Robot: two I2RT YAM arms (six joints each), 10 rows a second.
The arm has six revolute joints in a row. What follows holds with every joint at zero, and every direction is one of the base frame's. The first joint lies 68 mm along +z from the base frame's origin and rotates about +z. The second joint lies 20 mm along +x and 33.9 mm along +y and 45.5 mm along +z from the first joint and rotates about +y. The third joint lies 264 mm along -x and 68.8 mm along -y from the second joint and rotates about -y. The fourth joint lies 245 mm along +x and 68.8 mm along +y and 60 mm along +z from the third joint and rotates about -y. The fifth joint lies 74 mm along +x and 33.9 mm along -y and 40.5 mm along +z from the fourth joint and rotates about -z. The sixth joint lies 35.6 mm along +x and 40.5 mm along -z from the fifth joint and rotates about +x. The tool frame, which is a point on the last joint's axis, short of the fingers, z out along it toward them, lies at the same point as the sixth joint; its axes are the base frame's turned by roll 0, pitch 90 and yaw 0 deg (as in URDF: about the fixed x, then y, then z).
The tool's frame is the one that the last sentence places.
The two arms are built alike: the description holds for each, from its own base.
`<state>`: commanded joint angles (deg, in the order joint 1, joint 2, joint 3, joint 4, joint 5, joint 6); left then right.
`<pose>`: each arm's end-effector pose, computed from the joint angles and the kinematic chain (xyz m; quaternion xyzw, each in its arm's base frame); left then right.
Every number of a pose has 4 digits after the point. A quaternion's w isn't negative.
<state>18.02 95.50 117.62 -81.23 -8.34 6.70 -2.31 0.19 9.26 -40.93 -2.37 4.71</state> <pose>0.2892 0.0995 0.4304 -0.1141 0.9547 0.1253 0.2444 0.0815 -0.0018 0.1544 0.0435 0.8728 0.0282 0.4853</pose>
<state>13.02 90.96 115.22 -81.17 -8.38 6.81 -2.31 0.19 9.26 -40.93 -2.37 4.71</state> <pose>0.2743 0.0688 0.4413 -0.0726 0.9535 0.1179 0.2677 0.0815 -0.0018 0.1544 0.0435 0.8728 0.0282 0.4853</pose>
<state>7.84 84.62 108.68 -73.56 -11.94 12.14 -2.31 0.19 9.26 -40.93 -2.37 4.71</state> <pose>0.2617 0.0435 0.4483 -0.0010 0.9338 0.1558 0.3221 0.0815 -0.0018 0.1544 0.0435 0.8728 0.0282 0.4853</pose>
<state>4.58 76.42 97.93 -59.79 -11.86 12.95 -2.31 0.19 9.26 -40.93 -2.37 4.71</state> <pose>0.2480 0.0272 0.4483 0.0204 0.8959 0.1580 0.4146 0.0815 -0.0018 0.1544 0.0435 0.8728 0.0282 0.4853</pose>
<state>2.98 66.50 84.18 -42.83 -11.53 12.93 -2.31 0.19 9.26 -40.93 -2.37 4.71</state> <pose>0.2278 0.0190 0.4409 0.0192 0.8413 0.1578 0.5166 0.0815 -0.0018 0.1544 0.0435 0.8728 0.0282 0.4853</pose>
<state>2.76 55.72 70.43 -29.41 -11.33 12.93 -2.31 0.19 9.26 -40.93 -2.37 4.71</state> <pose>0.1978 0.0165 0.4243 0.0098 0.7901 0.1604 0.5915 0.0815 -0.0018 0.1544 0.0435 0.8728 0.0282 0.4853</pose>
